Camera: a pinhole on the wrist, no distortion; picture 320 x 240 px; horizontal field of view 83.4 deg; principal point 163.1 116.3 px. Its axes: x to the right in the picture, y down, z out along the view. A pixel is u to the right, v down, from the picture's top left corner.
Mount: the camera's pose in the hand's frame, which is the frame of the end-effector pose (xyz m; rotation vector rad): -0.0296 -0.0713 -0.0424 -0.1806 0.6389 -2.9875
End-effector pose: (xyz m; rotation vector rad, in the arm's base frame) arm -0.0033 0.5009 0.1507 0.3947 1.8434 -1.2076
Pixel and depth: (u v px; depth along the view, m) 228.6 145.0 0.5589
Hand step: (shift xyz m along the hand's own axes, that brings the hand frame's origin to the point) -0.1527 -0.3985 0.4472
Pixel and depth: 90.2 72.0 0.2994
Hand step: 0.1262 -0.1119 0.2473
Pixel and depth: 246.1 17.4 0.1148
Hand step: -0.0704 -0.0655 0.0928
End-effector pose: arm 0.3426 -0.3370 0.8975 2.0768 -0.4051 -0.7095
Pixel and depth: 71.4 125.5 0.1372
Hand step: 0.0582 -0.1256 0.0721
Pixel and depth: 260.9 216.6 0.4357
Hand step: -0.1937 -0.4925 0.2754
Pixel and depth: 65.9 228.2 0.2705
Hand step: 0.1602 -0.3182 0.1189
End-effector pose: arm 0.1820 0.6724 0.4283 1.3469 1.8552 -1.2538
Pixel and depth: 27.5 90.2 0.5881
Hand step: 0.4829 -0.1839 0.4821
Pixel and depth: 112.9 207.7 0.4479
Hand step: 0.1659 -0.4458 0.2573
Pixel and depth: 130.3 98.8 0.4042
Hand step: 0.0947 -0.1903 0.3328
